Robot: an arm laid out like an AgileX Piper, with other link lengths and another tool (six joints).
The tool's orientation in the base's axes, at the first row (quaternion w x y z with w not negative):
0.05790, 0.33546, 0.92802, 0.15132
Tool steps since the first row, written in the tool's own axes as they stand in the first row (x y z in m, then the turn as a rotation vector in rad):
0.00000, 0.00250, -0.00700, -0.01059, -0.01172, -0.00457
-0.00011, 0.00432, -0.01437, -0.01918, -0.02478, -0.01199
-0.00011, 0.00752, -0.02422, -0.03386, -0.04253, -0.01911
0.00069, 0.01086, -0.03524, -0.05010, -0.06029, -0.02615
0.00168, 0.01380, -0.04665, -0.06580, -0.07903, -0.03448
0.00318, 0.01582, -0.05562, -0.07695, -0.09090, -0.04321
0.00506, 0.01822, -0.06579, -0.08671, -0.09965, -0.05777
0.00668, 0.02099, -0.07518, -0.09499, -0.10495, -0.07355
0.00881, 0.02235, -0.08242, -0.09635, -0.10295, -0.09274
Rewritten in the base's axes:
0.00005, 0.00013, 0.00743, 0.00009, -0.01643, 0.00065
-0.00030, -0.00040, 0.01500, -0.00277, -0.03325, 0.00355
-0.00043, -0.00045, 0.02535, -0.00372, -0.05731, 0.00471
-0.00132, -0.00017, 0.03686, -0.00346, -0.08236, 0.00580
-0.00269, -0.00015, 0.04860, -0.00448, -0.10809, 0.00779
-0.00449, 0.00011, 0.05774, -0.00492, -0.12600, 0.01234
-0.00661, 0.00060, 0.06813, -0.00576, -0.14215, 0.02339
-0.00814, 0.00139, 0.07790, -0.00590, -0.15513, 0.03670
-0.01047, 0.00199, 0.08519, -0.00766, -0.15919, 0.05553

